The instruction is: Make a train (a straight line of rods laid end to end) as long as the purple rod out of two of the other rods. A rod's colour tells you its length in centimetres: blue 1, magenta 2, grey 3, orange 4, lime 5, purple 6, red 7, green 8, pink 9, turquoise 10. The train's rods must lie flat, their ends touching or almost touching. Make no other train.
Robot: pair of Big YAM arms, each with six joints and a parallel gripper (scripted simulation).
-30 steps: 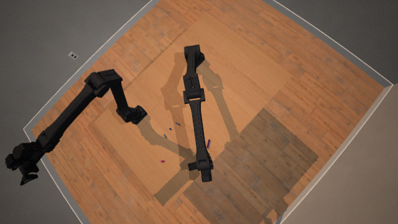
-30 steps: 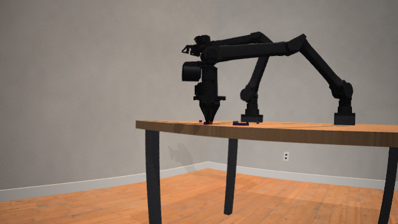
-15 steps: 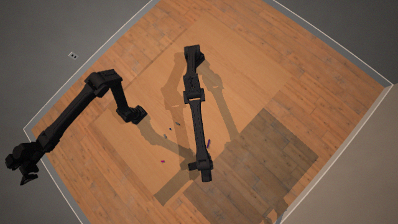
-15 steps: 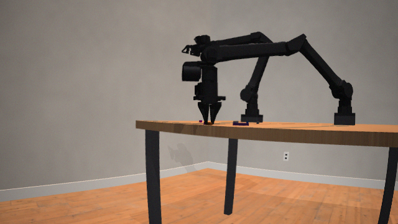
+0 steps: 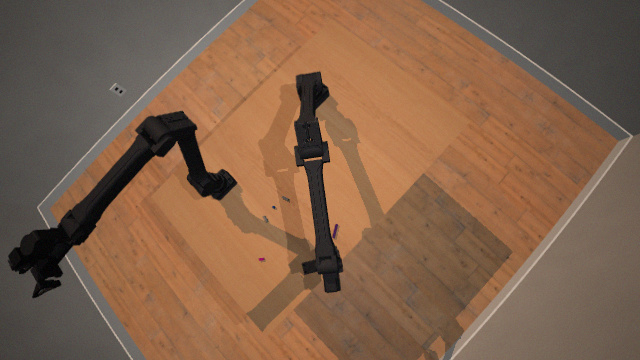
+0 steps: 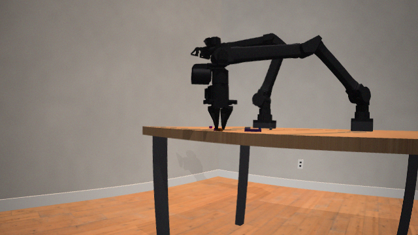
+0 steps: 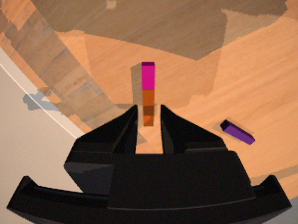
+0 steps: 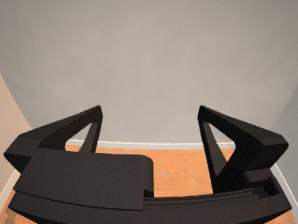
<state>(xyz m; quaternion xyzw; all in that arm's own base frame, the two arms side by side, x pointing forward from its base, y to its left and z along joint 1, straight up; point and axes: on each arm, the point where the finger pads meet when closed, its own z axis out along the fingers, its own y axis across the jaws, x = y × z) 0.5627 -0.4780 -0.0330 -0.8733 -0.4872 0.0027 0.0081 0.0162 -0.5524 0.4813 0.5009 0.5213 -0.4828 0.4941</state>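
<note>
Now: the orange rod 1 cm below my left hand. From my left hand the other things lie so: blue rod 34 cm behind, 4 cm to the right, 1 cm below; then purple rod 8 cm behind, 8 cm to the left, 1 cm below; then magenta rod 21 cm behind, 23 cm to the right, 1 cm below.
</note>
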